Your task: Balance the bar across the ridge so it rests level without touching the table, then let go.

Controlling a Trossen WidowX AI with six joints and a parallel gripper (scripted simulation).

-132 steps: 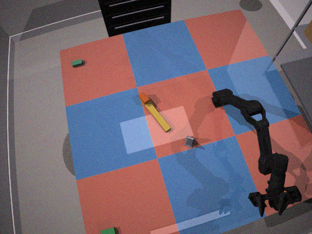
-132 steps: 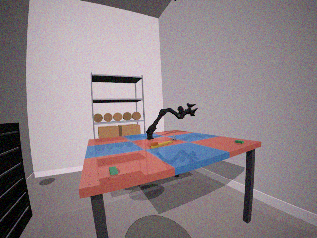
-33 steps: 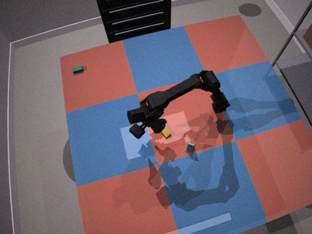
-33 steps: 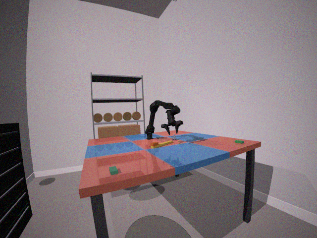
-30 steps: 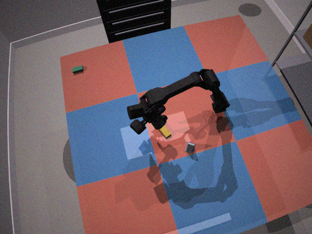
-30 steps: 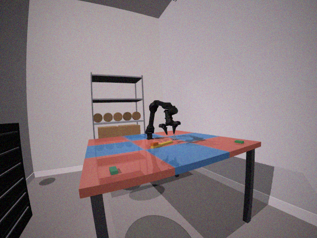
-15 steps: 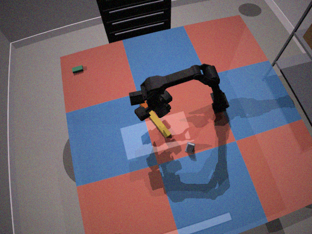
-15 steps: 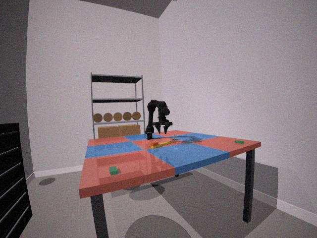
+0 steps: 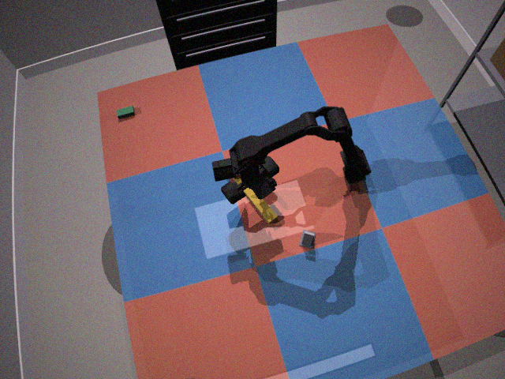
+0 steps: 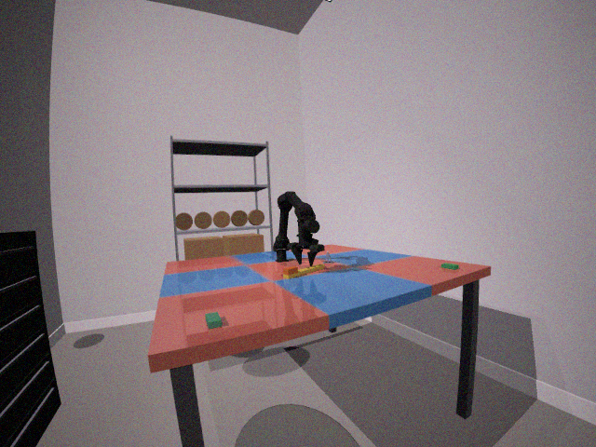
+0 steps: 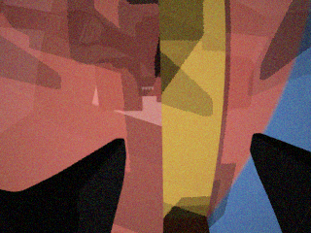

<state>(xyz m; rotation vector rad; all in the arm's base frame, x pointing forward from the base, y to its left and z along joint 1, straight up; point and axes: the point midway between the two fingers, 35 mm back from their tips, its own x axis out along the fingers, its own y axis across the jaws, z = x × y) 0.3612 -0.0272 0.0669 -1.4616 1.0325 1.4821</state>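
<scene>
The grey wedge lies 130 mm behind my gripper tip and 200 mm to the left of it. Also, from my gripper tip: green block 380 mm ahead, 470 mm to the right, 20 mm below.
</scene>
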